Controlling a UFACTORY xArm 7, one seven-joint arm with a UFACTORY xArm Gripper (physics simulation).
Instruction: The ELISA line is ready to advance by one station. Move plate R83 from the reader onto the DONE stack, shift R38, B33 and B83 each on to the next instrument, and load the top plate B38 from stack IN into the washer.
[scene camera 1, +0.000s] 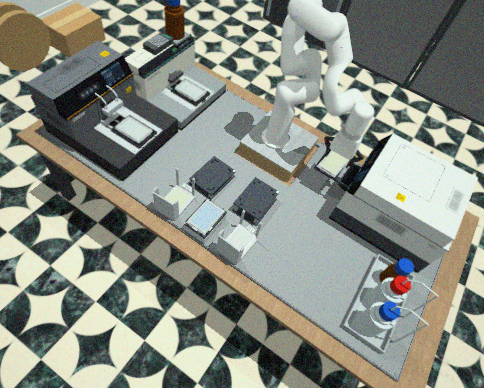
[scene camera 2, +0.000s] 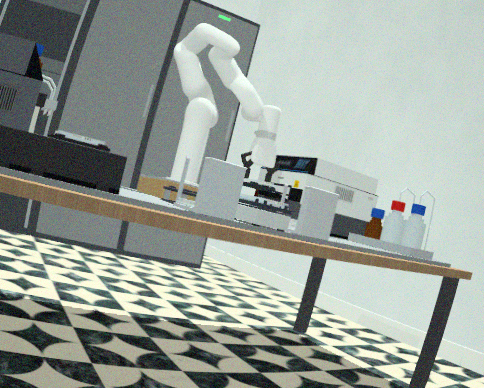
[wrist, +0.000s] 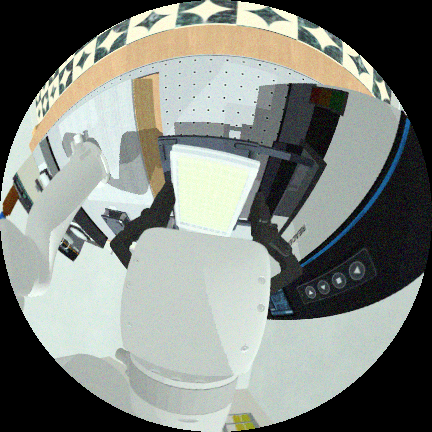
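Where they show: gripper, fingertip midpoint: (scene camera 1: 337, 160) (scene camera 2: 256, 181) (wrist: 212, 194); arm's base, origin of the base link: (scene camera 1: 275, 138) (wrist: 91, 164).
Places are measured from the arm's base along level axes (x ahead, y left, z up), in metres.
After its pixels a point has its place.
A pale yellow plate (scene camera 1: 330, 165) {x 0.013, y 0.283, z 0.078 m} (wrist: 211, 187) {x -0.044, y 0.286, z 0.079 m} lies on the reader's dark pull-out tray (wrist: 282, 153) {x -0.093, y 0.350, z 0.056 m}, beside the white reader (scene camera 1: 406, 181) {x -0.014, y 0.550, z 0.208 m} (scene camera 2: 333, 173) {x 0.116, y 0.525, z 0.172 m} (wrist: 362, 160) {x -0.141, y 0.375, z 0.124 m}. My gripper (wrist: 212, 194) {x -0.033, y 0.289, z 0.077 m} (scene camera 2: 257, 168) is open. Its two fingers stand on either side of this plate, low over the tray, and I cannot tell whether they touch it. A white plate (scene camera 1: 133, 129) {x 0.442, y -0.427, z 0.045 m} lies on the black instrument (scene camera 1: 71, 81) {x 0.535, y -0.638, z 0.209 m} at the left. Another plate (scene camera 1: 190, 90) {x 0.077, y -0.461, z 0.020 m} lies on the grey instrument (scene camera 1: 163, 61) {x 0.125, y -0.583, z 0.132 m} behind it. A bluish plate (scene camera 1: 206, 216) {x 0.514, y 0.062, z 0.006 m} lies between two white stack holders (scene camera 1: 167, 204) {x 0.592, y -0.064, z 0.038 m} (scene camera 1: 233, 246) {x 0.560, y 0.232, z 0.064 m}.
Two black square pads (scene camera 1: 213, 176) {x 0.343, y -0.060, z -0.021 m} (scene camera 1: 256, 199) {x 0.313, y 0.147, z -0.002 m} sit mid-table. The arm stands on a wooden base block (scene camera 1: 267, 162) {x 0.115, y 0.052, z -0.024 m}. A tray with three capped bottles (scene camera 1: 387, 304) {x 0.395, y 0.728, z 0.124 m} is at the front right. A cardboard box (scene camera 1: 75, 27) and a brown bottle (scene camera 1: 175, 19) {x 0.008, y -0.622, z 0.268 m} stand at the back left.
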